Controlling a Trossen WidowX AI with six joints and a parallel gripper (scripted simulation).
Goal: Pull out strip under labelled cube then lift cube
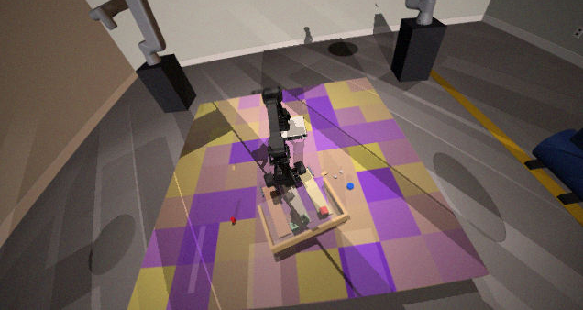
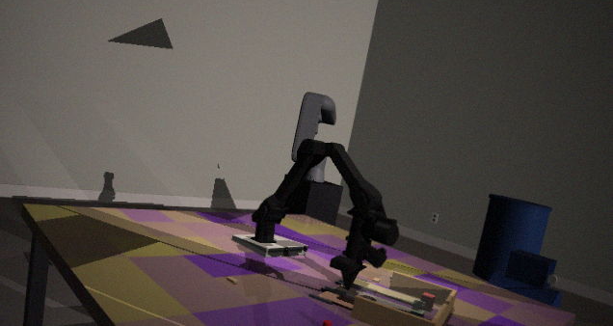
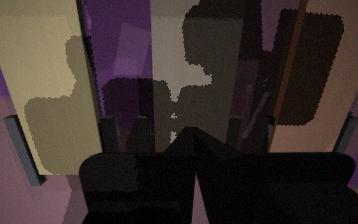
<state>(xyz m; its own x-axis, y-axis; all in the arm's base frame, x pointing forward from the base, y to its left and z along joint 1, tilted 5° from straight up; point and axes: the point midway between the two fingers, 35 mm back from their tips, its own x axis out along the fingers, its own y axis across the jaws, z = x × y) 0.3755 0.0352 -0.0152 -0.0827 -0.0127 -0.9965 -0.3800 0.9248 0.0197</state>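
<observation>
Right now the pale strip is 9 cm ahead of my gripper tip and 3 cm to the left of it. Round my gripper tip: blue block 29 cm to the left, 3 cm ahead; then red block 23 cm to the right, 18 cm ahead.
</observation>
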